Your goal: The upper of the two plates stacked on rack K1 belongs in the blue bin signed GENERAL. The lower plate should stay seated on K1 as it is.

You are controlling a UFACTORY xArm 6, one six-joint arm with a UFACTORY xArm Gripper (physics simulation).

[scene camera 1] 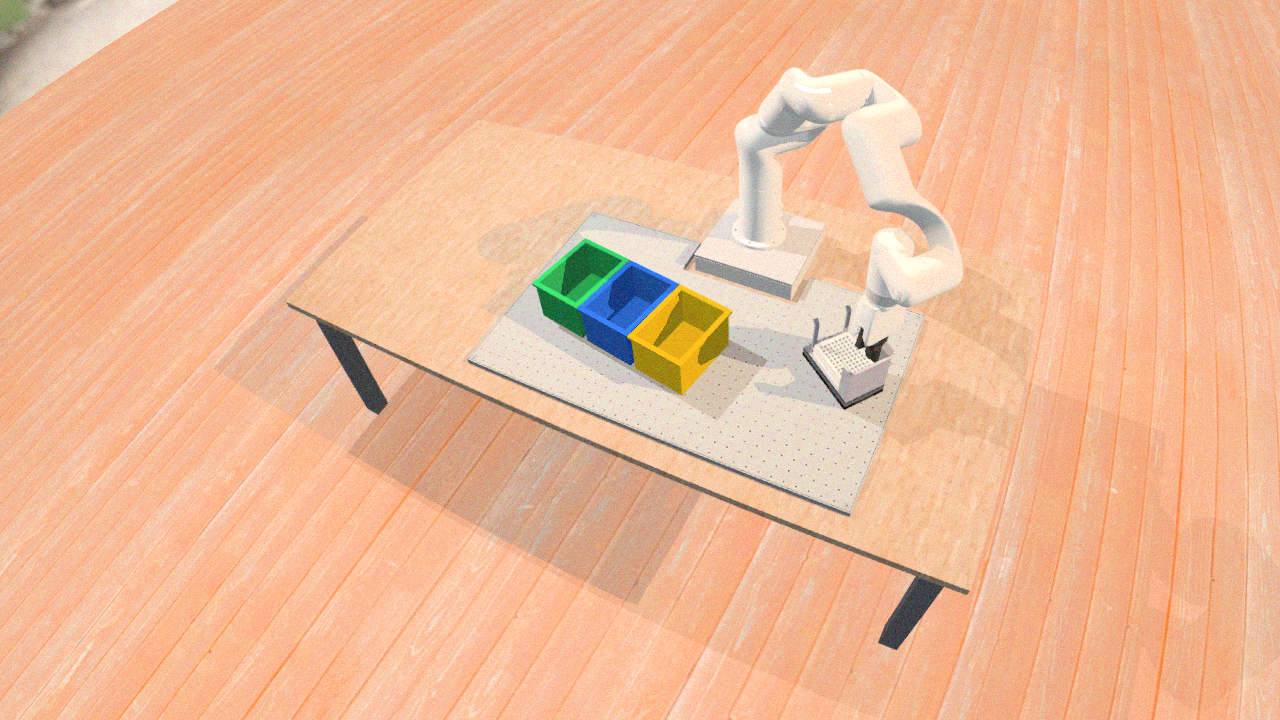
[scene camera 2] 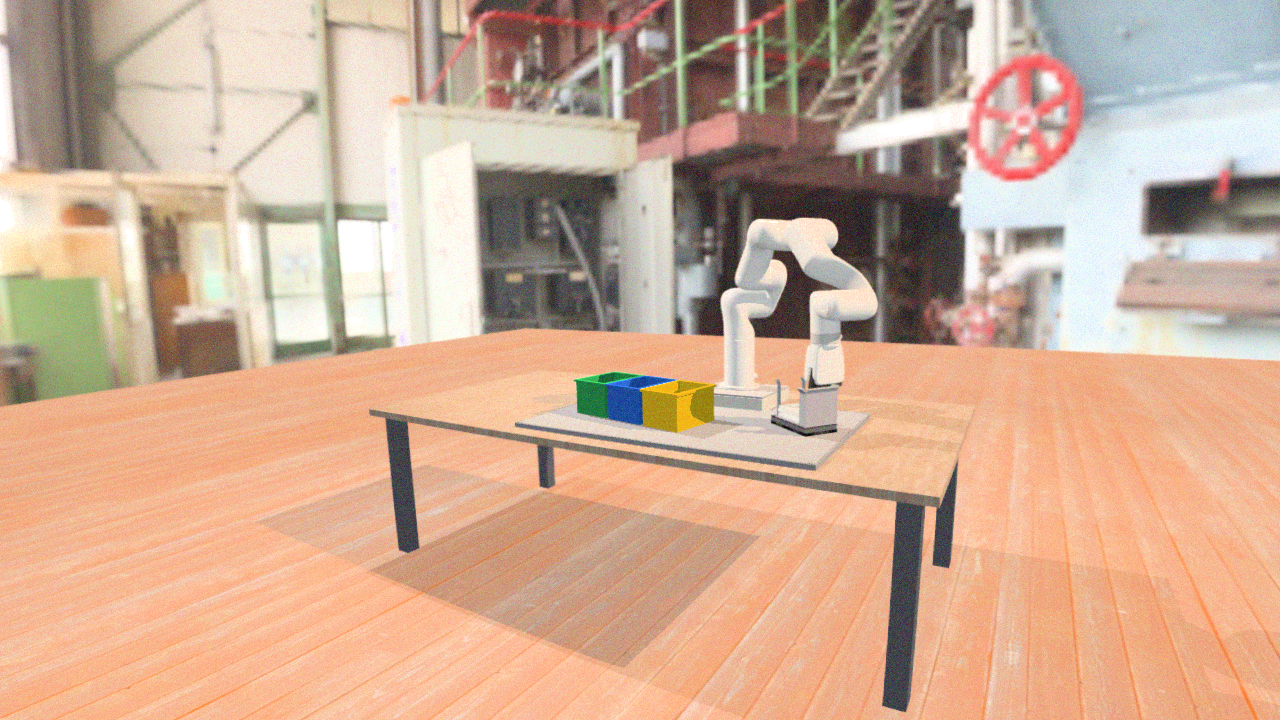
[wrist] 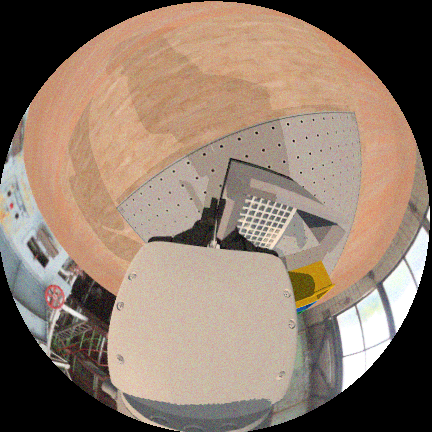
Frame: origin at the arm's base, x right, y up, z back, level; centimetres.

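Where they show: gripper, between the fingertips: point(scene camera 1: 872, 357) point(wrist: 217, 208); arm's base, origin of its link: point(scene camera 1: 759, 232) point(scene camera 2: 739, 387).
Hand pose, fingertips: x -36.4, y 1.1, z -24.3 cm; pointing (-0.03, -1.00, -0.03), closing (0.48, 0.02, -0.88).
Note:
Each offset is from my fingertips to the top centre of the thing. "*": to the spot under its first point. Level surfaces: height alone.
Rack K1 @[dx +4.6, dy +7.7, dz -3.0 cm] point(scene camera 1: 823, 380) point(scene camera 2: 787, 425) has a black base and thin upright posts @[* dx +11.6, dy +4.7, dz -2.9 cm] point(scene camera 1: 816, 331) point(scene camera 2: 778, 398) at the right of the pegboard. A white gridded plate @[dx +4.1, dy +0.9, dz -3.4 cm] point(scene camera 1: 841, 351) point(wrist: 265, 220) and pale side walls point(scene camera 1: 863, 382) point(scene camera 2: 818, 409) show on it. Which surfaces belong to the upper or the lower plate, I cannot tell. My gripper point(scene camera 1: 868, 347) point(wrist: 217, 208) is shut with nothing held, low at the rear right side of the stack; its fingertips are partly hidden in the scene views. The blue bin @[dx +48.6, dy +5.6, dz -12.2 cm] point(scene camera 1: 617, 326) point(scene camera 2: 624, 404) stands between two other bins; its sign cannot be read.
A green bin @[* dx +62.3, dy +1.5, dz -18.4 cm] point(scene camera 1: 559, 308) point(scene camera 2: 591, 400) adjoins the blue bin on the left, and a yellow bin point(scene camera 1: 660, 365) point(scene camera 2: 662, 409) point(wrist: 312, 275) adjoins it on the right, towards K1. The pegboard @[dy -4.4 cm] point(scene camera 1: 769, 456) point(scene camera 2: 751, 449) point(wrist: 325, 145) lies under the rack and bins. The arm's base block point(scene camera 1: 751, 268) stands behind.

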